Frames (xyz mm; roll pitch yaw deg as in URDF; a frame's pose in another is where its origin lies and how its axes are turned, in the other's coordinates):
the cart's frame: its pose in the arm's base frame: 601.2 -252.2 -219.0 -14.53 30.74 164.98
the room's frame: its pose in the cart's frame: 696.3 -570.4 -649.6 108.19 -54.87 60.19
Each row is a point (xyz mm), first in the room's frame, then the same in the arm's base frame.
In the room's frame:
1: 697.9 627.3 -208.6
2: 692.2 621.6 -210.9
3: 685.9 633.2 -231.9
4: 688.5 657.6 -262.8
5: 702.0 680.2 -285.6
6: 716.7 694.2 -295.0
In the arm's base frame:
1: 6.2 520.6 -138.9
2: 12.5 518.3 -143.9
3: 29.9 519.9 -126.3
4: 46.0 521.3 -90.3
5: 48.9 519.7 -55.7
6: 42.8 517.7 -34.2

